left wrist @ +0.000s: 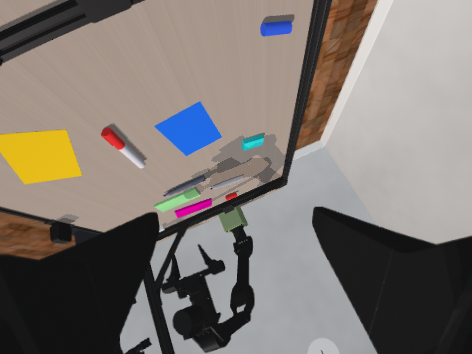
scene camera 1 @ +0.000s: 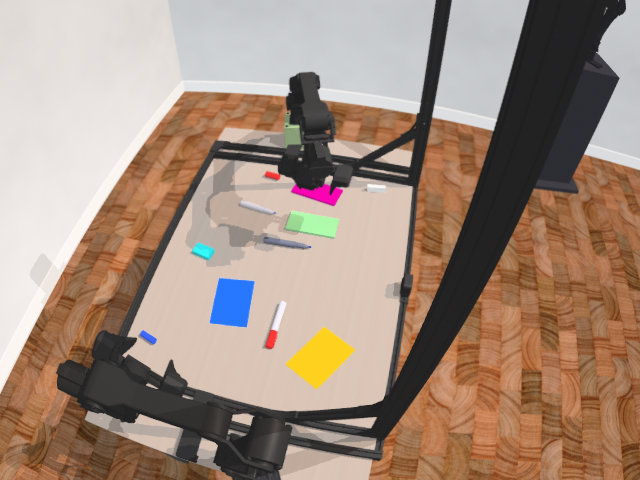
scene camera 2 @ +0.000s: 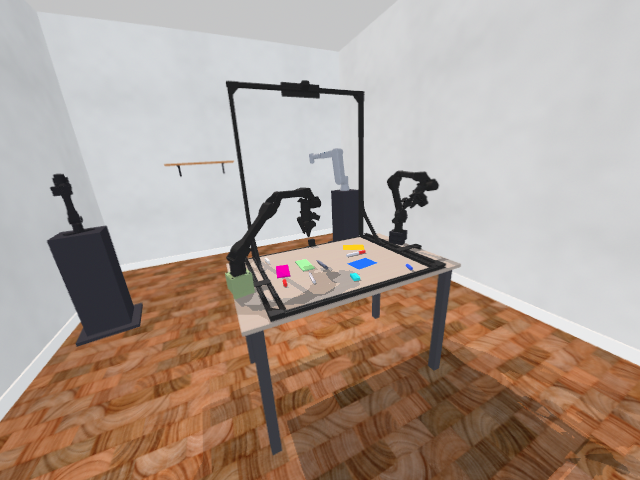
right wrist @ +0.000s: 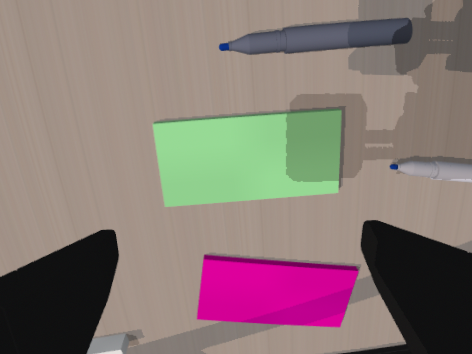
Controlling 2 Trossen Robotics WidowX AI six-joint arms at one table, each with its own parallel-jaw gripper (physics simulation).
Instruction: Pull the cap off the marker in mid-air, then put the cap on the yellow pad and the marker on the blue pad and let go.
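Places are measured from the left arm's base along level axes (x back, y right, z up), in metres.
Pixels of known places: left gripper, fingertip midpoint: (left wrist: 236, 218) (scene camera 1: 153, 350) (scene camera 2: 406, 209); right gripper, fingertip midpoint: (left wrist: 186, 249) (scene camera 1: 315, 191) (scene camera 2: 306, 235) (right wrist: 240, 239); left arm's base, origin of the base link: (scene camera 2: 398, 230); right arm's base, origin of the base link: (left wrist: 237, 228) (scene camera 1: 298, 119) (scene camera 2: 238, 273).
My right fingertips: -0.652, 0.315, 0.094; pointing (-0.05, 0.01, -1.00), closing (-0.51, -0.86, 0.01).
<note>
Ahead of a thing's pixels: the offset from my right fingertips to its top centre, as dx, dy, dz.
The marker has a white body {+0.274, -0.178, -0.163} (scene camera 1: 279, 313) (scene camera 2: 352, 254) (left wrist: 133, 156) and a red cap {+0.315, -0.199, -0.163} (scene camera 1: 271, 339) (scene camera 2: 361, 252) (left wrist: 112, 138) on one end. It lies flat on the table between the blue pad {+0.173, -0.282, -0.181} (scene camera 1: 232, 302) (scene camera 2: 362, 263) (left wrist: 189, 129) and the yellow pad {+0.391, -0.090, -0.181} (scene camera 1: 320, 357) (scene camera 2: 353, 247) (left wrist: 40, 156). Both pads are bare. My left gripper (scene camera 1: 150, 353) is open and empty, raised near the table's lower left corner in scene camera 1. My right gripper (scene camera 1: 315, 189) (right wrist: 240, 239) is open and empty above the magenta block, far from the marker, which does not show in the right wrist view.
A magenta block {-0.171, +0.049, -0.173} (scene camera 1: 323, 195) (right wrist: 277, 292), a green block {-0.036, -0.001, -0.173} (scene camera 1: 312, 224) (right wrist: 240, 157), a dark pen {+0.020, -0.090, -0.163} (scene camera 1: 286, 242) (right wrist: 320, 37), a light pen {-0.143, -0.149, -0.165} (scene camera 1: 256, 207), a cyan block {-0.017, -0.343, -0.166} (scene camera 1: 203, 251) and a blue cylinder {+0.243, -0.539, -0.161} (scene camera 1: 147, 337) (left wrist: 276, 28) lie about. A black frame (scene camera 1: 165, 242) edges the table.
</note>
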